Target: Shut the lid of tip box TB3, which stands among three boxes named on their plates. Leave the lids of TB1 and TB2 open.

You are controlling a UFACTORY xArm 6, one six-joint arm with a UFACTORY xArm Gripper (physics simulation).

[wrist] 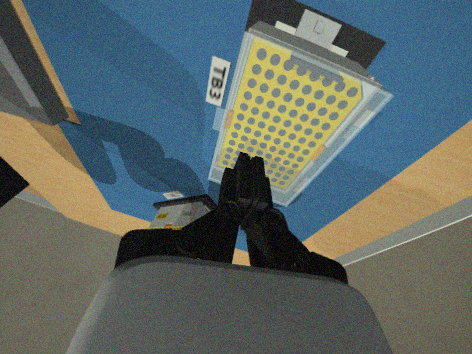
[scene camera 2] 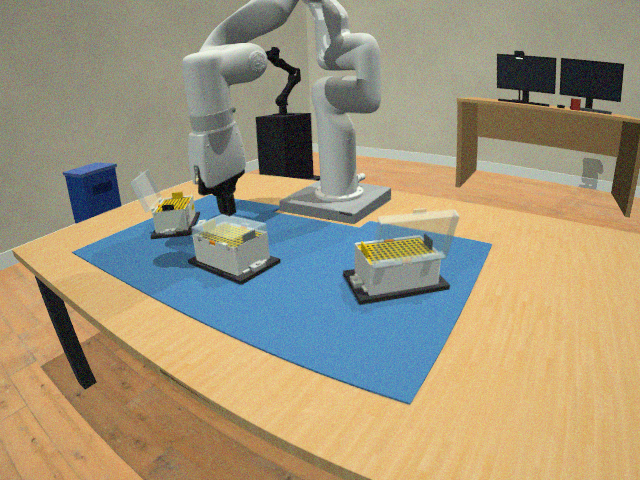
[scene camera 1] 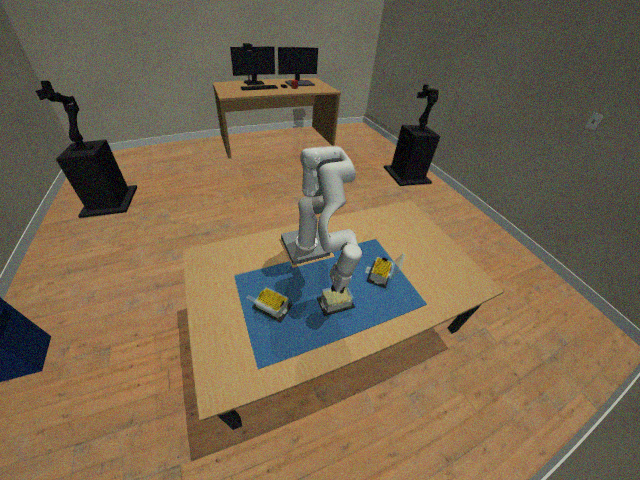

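Note:
Tip box TB3 is the middle box, beside its name plate in the wrist view. Its clear lid lies down flat over the yellow tip rack. My gripper is shut and empty, with its fingertips near one end of the lid; whether they touch it I cannot tell. One other box has its lid standing open. The third box also has its lid open. Their names cannot be read.
The boxes stand on a blue mat on the wooden table. The robot's grey base plate is behind the mat. The open lids stick up at the outer boxes.

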